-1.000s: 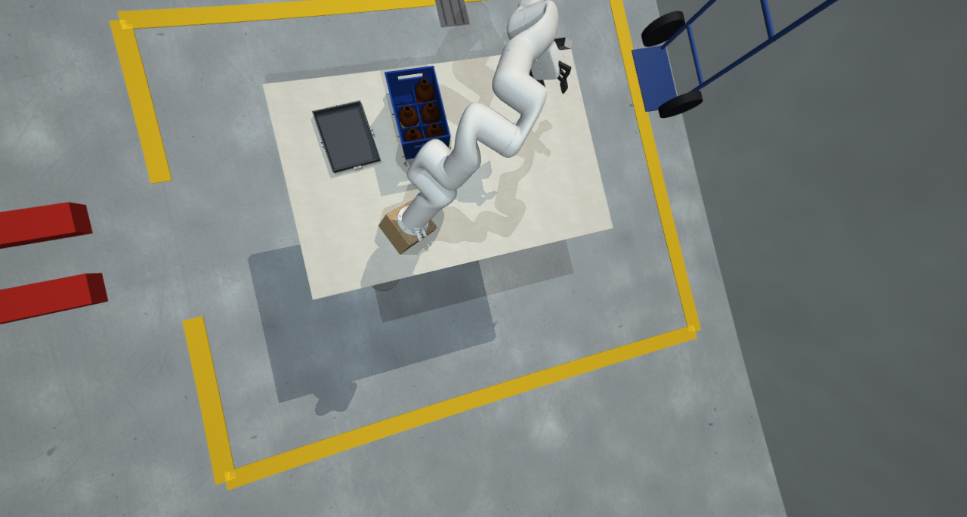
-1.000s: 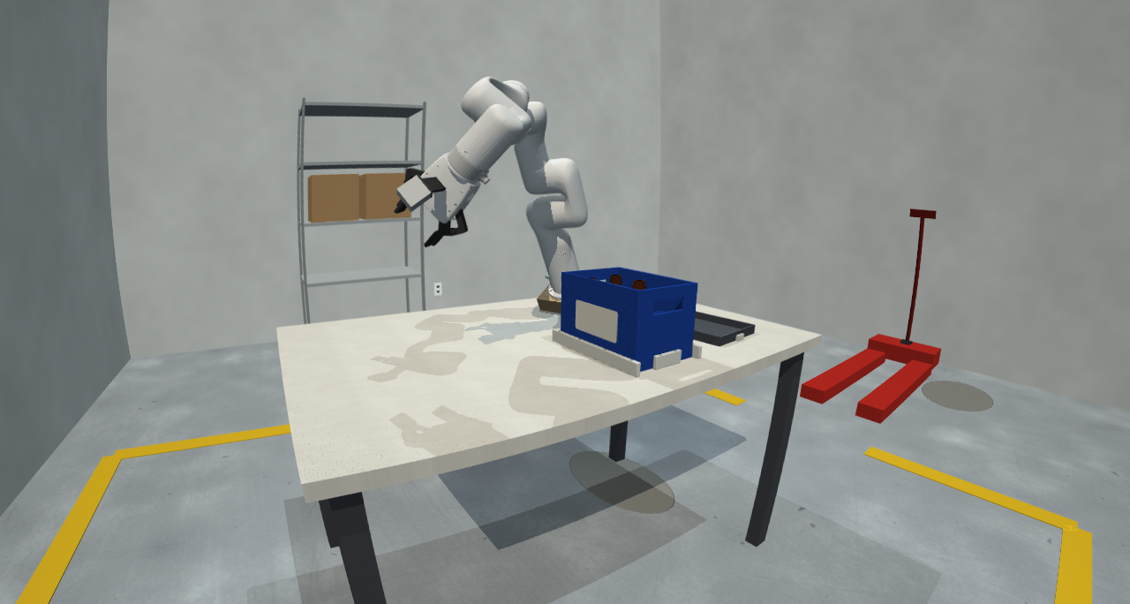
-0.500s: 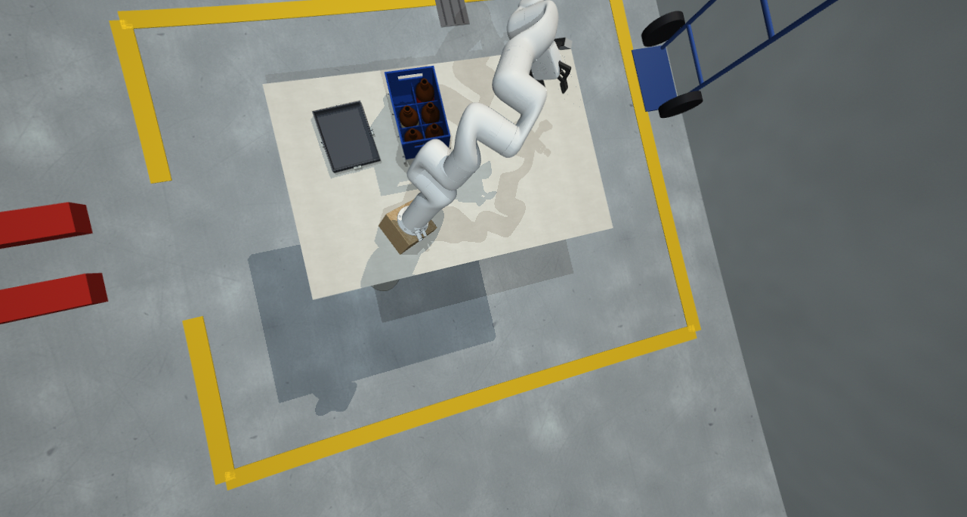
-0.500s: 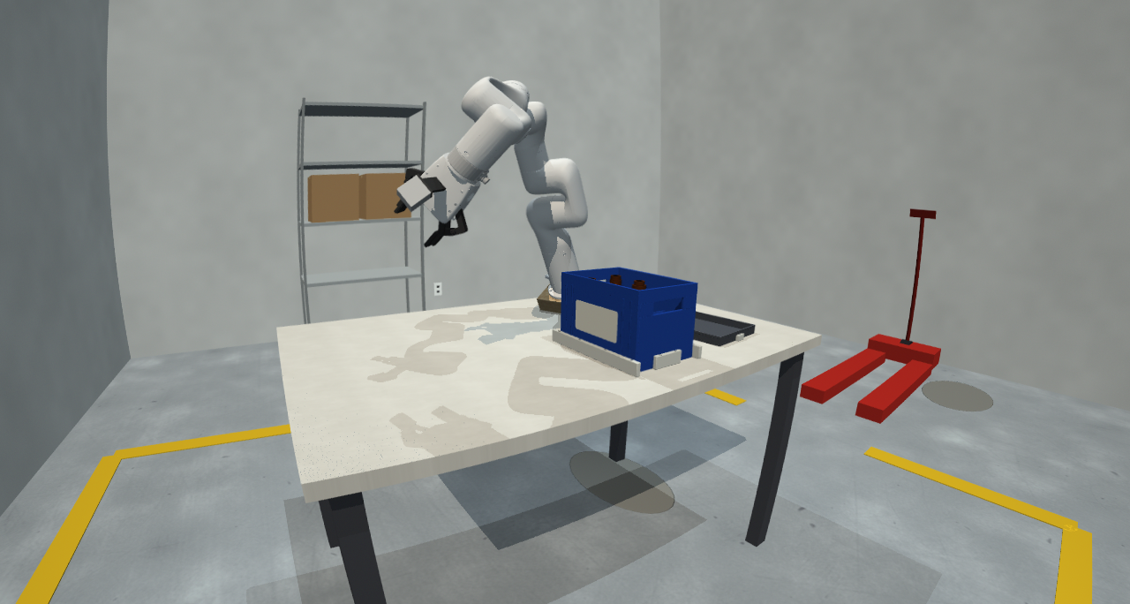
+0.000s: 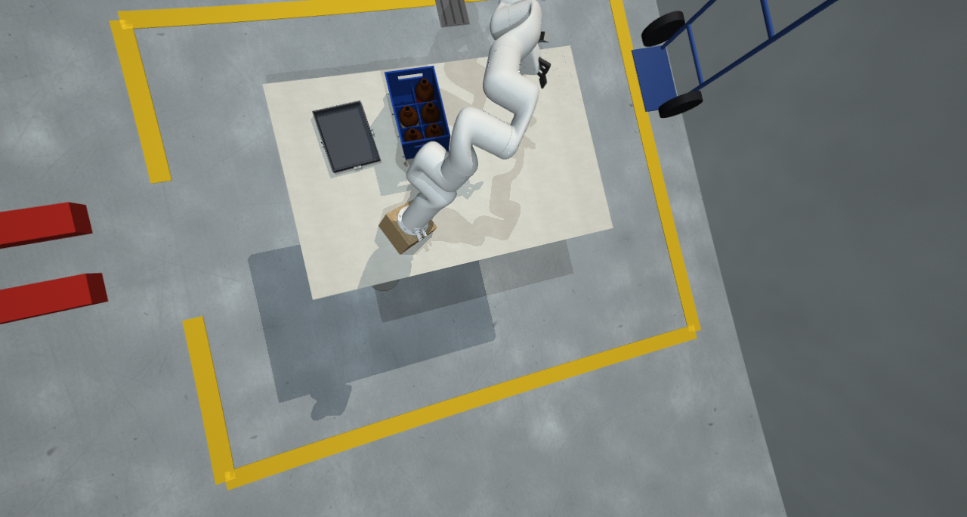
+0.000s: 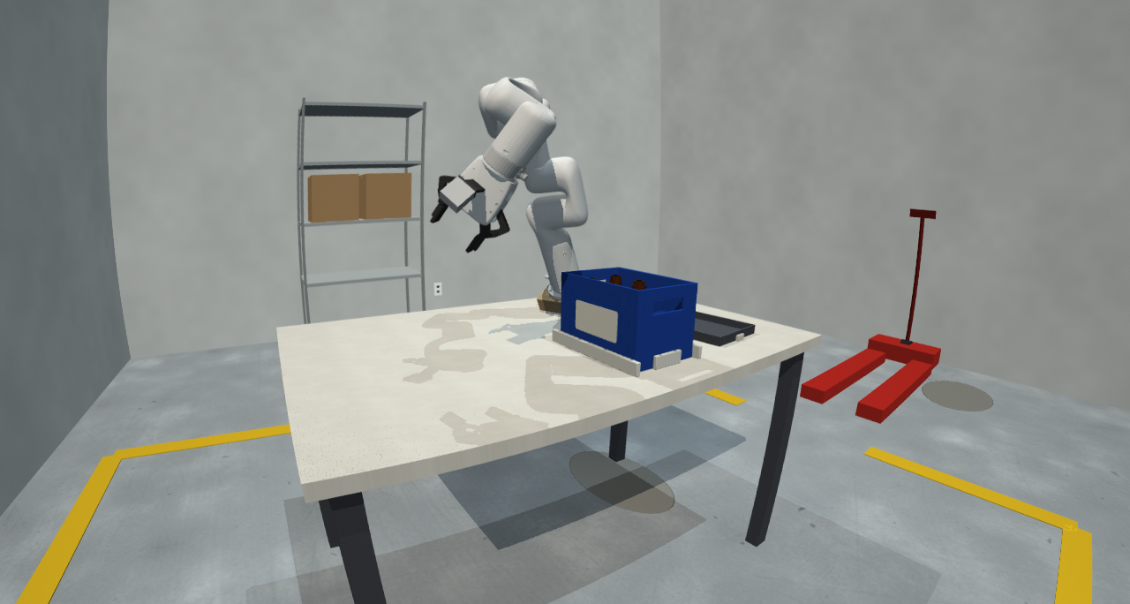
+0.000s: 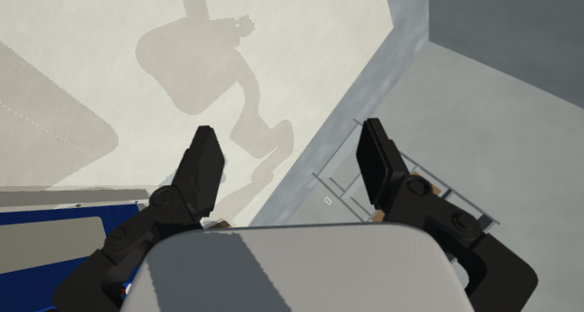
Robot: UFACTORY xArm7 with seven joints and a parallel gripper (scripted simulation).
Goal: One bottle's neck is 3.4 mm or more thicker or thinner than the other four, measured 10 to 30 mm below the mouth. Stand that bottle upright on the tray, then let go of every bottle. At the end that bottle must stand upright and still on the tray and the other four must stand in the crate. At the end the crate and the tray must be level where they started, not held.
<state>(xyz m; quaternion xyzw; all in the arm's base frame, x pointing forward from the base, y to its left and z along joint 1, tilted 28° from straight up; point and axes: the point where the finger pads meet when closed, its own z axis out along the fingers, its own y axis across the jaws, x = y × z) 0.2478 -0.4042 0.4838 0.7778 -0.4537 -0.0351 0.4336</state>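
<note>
Right now my hand is 11 cm short of the blue crate, 40 cm to the right of it and 21 cm above it. The rest, counted from my hand: dark grey tray: 15 cm ahead, 69 cm to the left, 28 cm below.
</note>
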